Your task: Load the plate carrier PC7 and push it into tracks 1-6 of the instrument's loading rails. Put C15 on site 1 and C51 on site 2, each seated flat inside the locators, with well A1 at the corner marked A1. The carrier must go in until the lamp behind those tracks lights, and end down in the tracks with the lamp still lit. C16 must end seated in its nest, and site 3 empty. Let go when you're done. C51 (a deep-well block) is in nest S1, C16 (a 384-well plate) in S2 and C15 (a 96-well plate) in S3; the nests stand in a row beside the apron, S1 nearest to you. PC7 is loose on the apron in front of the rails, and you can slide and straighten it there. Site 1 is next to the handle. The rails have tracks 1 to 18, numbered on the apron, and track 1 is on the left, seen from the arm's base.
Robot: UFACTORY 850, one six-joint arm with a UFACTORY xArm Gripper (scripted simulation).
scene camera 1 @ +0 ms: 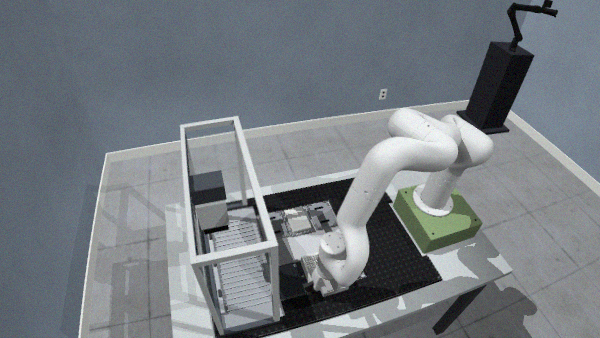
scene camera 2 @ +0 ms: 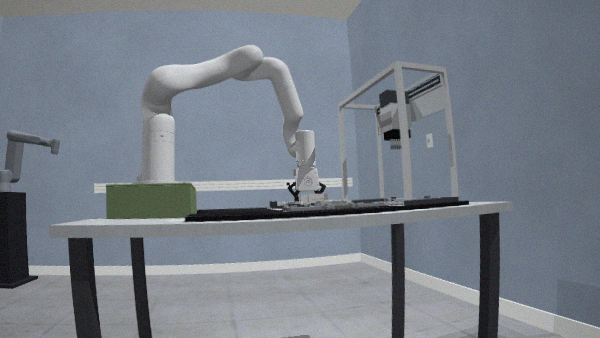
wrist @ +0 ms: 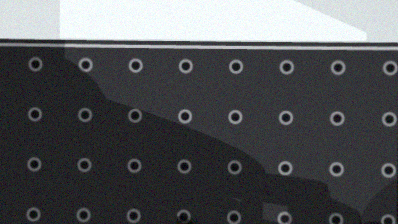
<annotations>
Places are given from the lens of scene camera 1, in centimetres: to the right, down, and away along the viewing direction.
carrier PC7 (scene camera 1: 292, 278): -3, 42, 124
</annotations>
